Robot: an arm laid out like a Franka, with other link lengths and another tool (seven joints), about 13 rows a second.
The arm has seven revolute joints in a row. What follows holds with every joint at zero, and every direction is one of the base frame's. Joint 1 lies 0.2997 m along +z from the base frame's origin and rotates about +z. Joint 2 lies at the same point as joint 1 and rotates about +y. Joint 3 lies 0.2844 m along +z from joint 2 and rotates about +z. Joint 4 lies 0.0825 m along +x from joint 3 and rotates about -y. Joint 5 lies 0.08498 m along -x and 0.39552 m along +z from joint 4 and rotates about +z. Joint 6 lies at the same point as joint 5 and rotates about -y. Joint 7 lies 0.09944 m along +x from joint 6 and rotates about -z. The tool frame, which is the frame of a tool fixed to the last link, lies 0.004 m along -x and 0.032 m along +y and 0.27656 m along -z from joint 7; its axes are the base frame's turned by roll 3.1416, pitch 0.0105 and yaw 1.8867 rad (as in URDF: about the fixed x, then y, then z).
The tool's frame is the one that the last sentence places.
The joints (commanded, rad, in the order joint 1, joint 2, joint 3, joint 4, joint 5, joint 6, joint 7), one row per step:
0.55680 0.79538 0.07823 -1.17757 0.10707 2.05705 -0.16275
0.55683 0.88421 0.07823 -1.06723 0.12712 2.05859 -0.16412
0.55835 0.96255 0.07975 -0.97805 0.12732 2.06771 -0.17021
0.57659 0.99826 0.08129 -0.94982 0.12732 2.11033 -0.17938
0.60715 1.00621 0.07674 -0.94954 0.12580 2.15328 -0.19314
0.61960 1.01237 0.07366 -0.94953 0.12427 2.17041 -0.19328
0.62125 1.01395 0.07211 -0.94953 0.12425 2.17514 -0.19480
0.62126 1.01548 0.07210 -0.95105 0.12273 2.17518 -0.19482
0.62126 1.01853 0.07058 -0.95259 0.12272 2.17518 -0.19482
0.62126 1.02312 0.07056 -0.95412 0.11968 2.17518 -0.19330
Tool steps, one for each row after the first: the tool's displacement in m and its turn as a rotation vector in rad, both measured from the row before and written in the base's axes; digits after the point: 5 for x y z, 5 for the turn. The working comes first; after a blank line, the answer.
Tool pose at each row, in the base's axes (x y z in m, rotation vector in rad; the steps are taken from these numbers as rounded here):
0.59675 0.49596 0.10379 -0.80695 -2.97495 -0.24889
0.61209 0.50846 0.09294 -0.82362 -2.96372 -0.29876
0.62392 0.51634 0.07840 -0.82177 -2.97168 -0.32825
0.62466 0.53345 0.06990 -0.79418 -2.99602 -0.37249
0.61806 0.55386 0.06871 0.73920 3.01936 0.40881
0.61516 0.56109 0.06567 0.72204 3.01311 0.41605
0.61559 0.56168 0.06489 0.71832 3.01039 0.41782
0.61503 0.56100 0.06271 0.71776 3.01210 0.41305
0.61464 0.55957 0.05923 0.71979 3.01445 0.40654
0.61361 0.55824 0.05445 0.72121 3.01754 0.39694

0.01534 0.01250 -0.01085 0.03185 -0.00550 -0.01290
0.01183 0.00788 -0.01454 0.01511 -0.01486 0.00106
0.00074 0.01711 -0.00850 0.02034 -0.02972 0.01828
-0.00660 0.02041 -0.00119 0.01419 -0.03519 0.03412
-0.00290 0.00723 -0.00304 0.00281 -0.01126 0.00846
0.00043 0.00059 -0.00078 0.00056 -0.00370 0.00147
-0.00056 -0.00068 -0.00218 -0.00289 0.00151 0.00069
-0.00039 -0.00143 -0.00348 -0.00377 0.00294 -0.00070
-0.00103 -0.00133 -0.00478 -0.00569 0.00354 -0.00020

